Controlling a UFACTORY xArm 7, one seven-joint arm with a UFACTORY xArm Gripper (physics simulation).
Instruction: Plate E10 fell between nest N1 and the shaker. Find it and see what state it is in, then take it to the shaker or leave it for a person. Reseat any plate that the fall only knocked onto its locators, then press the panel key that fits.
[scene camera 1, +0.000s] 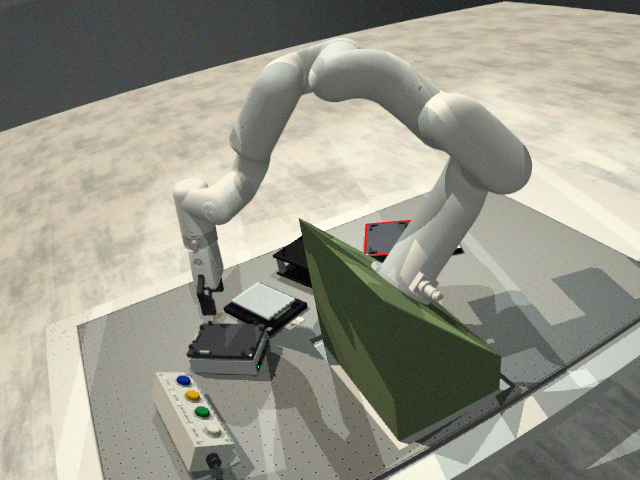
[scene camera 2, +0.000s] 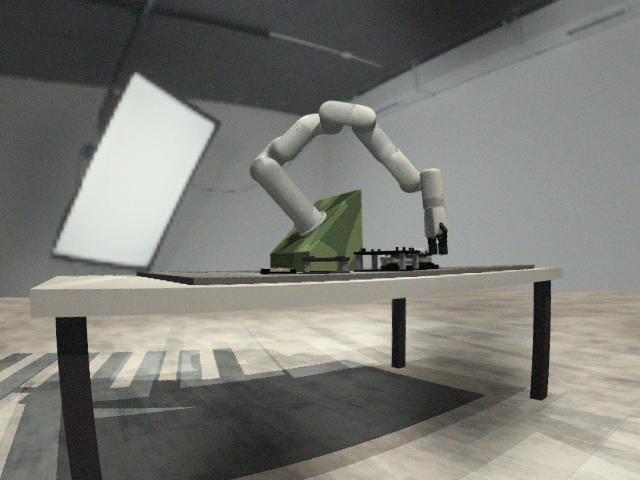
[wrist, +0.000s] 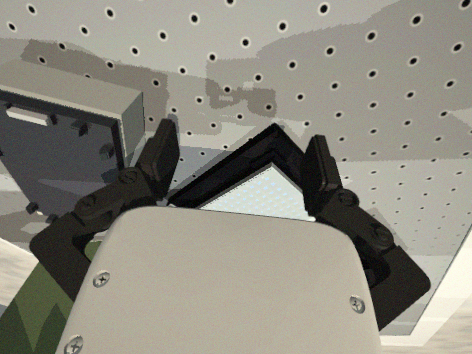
My gripper (scene camera 1: 213, 302) is open and holds nothing. Also in view: a red-rimmed dark plate (scene camera 1: 383, 237) and an N2 station (scene camera 1: 299, 306).
My gripper is seen too in scene camera 2 (scene camera 2: 438, 254). The N2 station is seen too in the wrist view (wrist: 273, 142).
